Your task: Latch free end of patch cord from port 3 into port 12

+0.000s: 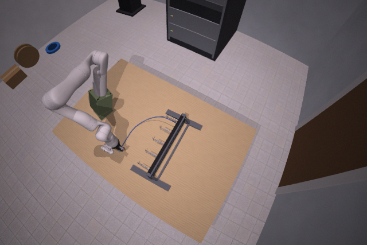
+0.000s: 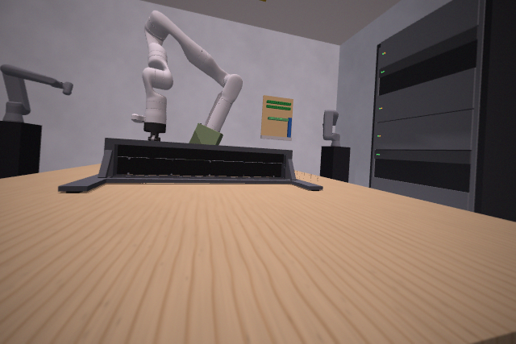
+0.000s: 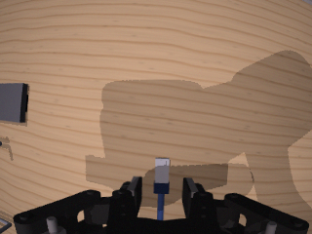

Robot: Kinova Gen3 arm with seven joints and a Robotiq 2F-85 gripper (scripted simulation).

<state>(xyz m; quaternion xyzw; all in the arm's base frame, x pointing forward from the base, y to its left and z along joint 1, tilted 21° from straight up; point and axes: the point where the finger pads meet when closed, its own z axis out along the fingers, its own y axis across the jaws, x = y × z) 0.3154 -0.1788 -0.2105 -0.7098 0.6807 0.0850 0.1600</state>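
The plug is 1 cm to the right of my hand and 3 cm below it.
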